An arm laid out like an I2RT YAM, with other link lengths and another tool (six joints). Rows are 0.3 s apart.
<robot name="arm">
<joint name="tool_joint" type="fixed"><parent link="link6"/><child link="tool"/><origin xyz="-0.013 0.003 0.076" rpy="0 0.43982 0.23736"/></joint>
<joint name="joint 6" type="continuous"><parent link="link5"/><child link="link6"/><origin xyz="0.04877 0 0.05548" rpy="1.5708 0 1.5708"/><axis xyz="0 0 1"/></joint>
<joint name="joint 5" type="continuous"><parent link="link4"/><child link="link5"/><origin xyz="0.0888 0.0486 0.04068" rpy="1.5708 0 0"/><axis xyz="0 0 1"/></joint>
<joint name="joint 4" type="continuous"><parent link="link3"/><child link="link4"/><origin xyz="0.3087 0.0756 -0.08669"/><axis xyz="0 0 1"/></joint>
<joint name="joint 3" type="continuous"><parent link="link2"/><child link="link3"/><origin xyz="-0.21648 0 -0.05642" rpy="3.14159 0 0"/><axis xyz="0 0 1"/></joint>
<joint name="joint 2" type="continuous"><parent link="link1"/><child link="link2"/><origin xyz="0.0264 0.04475 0.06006" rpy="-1.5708 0 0"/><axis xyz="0 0 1"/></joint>
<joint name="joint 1" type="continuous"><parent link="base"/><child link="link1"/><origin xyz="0 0 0.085"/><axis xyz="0 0 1"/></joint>
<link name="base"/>
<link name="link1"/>
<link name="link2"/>
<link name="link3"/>
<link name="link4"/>
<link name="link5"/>
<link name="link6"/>
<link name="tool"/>
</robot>
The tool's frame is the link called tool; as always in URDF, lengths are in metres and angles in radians. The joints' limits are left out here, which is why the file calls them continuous.
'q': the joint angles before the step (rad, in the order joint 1, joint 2, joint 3, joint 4, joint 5, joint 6). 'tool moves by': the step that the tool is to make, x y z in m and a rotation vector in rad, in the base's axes. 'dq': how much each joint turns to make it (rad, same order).
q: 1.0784 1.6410 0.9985 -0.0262 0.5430 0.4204
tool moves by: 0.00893 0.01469 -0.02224 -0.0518 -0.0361 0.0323
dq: 0.0000 0.1215 0.0522 0.0799 0.0092 -0.0753
